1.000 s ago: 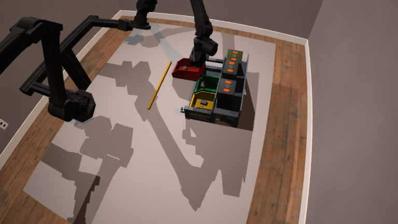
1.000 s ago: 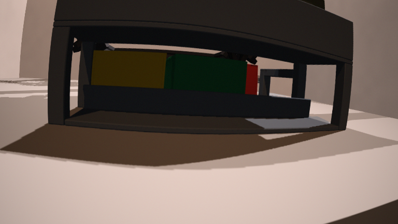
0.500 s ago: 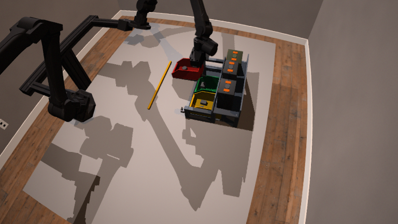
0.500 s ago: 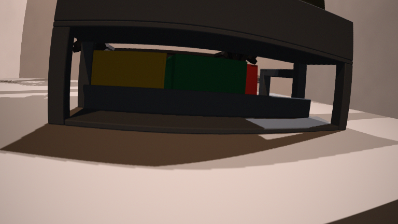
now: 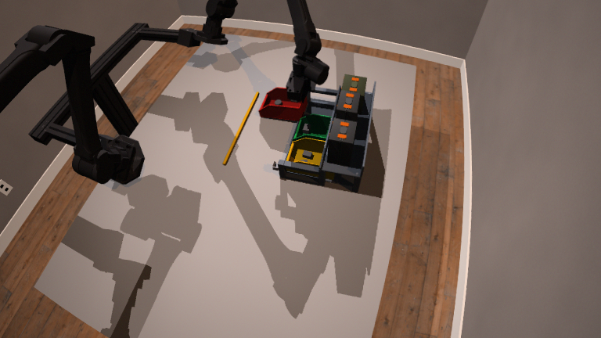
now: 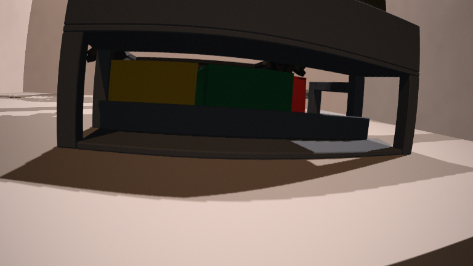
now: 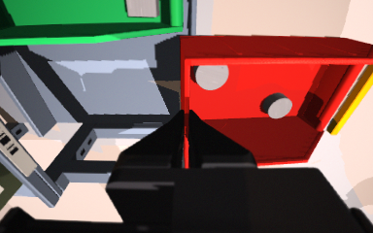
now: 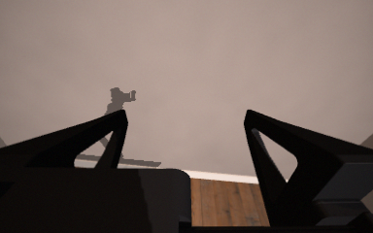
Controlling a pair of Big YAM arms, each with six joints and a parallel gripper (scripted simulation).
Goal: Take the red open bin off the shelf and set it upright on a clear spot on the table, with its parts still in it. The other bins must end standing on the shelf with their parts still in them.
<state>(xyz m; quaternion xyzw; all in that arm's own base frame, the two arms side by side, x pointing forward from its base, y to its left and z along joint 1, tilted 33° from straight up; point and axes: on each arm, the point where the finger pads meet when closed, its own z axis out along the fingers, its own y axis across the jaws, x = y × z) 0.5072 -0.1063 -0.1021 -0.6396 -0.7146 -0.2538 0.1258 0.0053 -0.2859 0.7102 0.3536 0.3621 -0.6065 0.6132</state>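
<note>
Right now my left hand is 80 mm past the red open bin and 40 mm above it. From my left hand the other things lie so: grey shelf 120 mm ahead, 100 mm to the right, 10 mm below; then green bin 90 mm ahead, 100 mm to the right, 40 mm below.
</note>
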